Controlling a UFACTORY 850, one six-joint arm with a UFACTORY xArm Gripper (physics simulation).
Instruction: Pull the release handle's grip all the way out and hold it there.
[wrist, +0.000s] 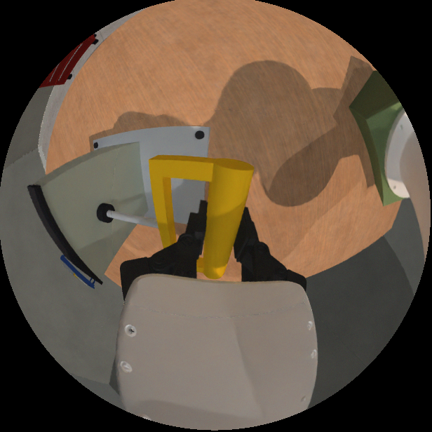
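Observation:
The release handle is a yellow D-shaped frame with a thick round grip (227, 215), in the middle of the wrist view. A pale rod (132, 218) joins it on the left to a black collar (105, 213) on a grey-green housing (95, 185); a length of the rod shows between the collar and the handle. My gripper (220, 215) is shut on the grip, with one black finger on each side of it. The finger on the left passes through the handle's opening. The rod's far end is hidden behind the handle's frame.
The housing stands on a light grey base plate (175, 140) with black bolts, on the wooden table top (175, 60). A green block (375, 130) with the arm's pale base (398, 155) is at the right. A red slatted object (70, 62) is at the upper left.

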